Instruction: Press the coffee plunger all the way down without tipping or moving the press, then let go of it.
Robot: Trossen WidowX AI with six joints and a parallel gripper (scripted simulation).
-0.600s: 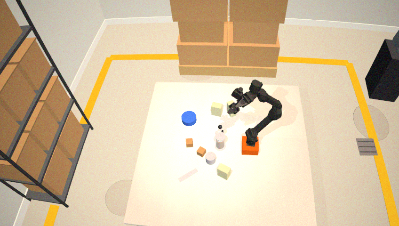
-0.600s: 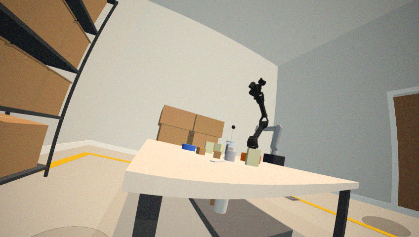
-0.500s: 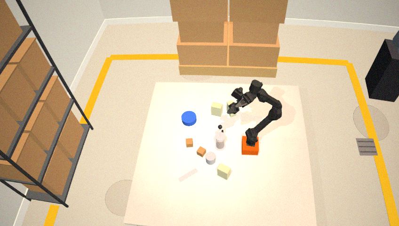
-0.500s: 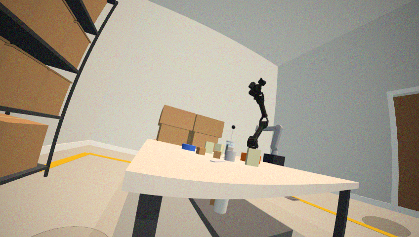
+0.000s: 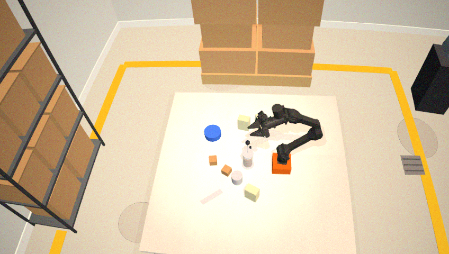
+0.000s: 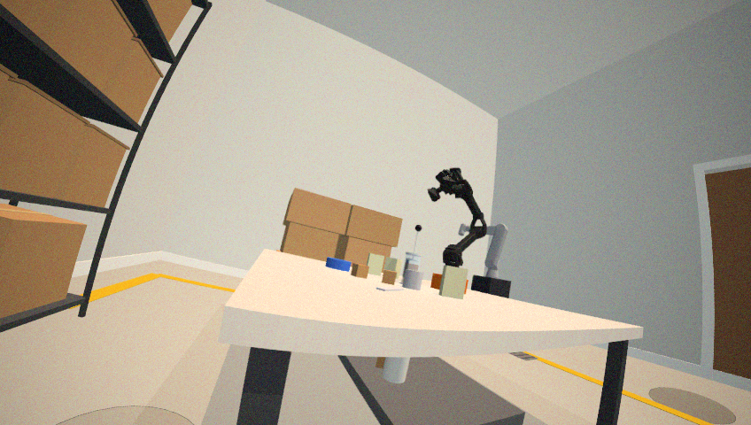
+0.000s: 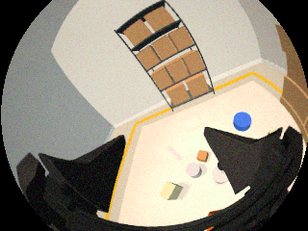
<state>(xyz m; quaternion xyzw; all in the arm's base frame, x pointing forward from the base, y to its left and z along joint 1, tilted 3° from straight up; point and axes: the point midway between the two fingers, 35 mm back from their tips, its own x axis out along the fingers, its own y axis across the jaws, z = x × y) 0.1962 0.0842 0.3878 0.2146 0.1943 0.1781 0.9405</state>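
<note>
Now: gripper tip 33 cm above the coffee press, 8 cm to the left of it and 2 cm short of it. From my gripper tip the other things lie so: flat strip: 46 cm below, 22 cm to the left, 20 cm ahead; grey cylinder: 42 cm below, 7 cm to the left, 6 cm ahead; blue disc: 44 cm below, 31 cm ahead, 26 cm to the right.
</note>
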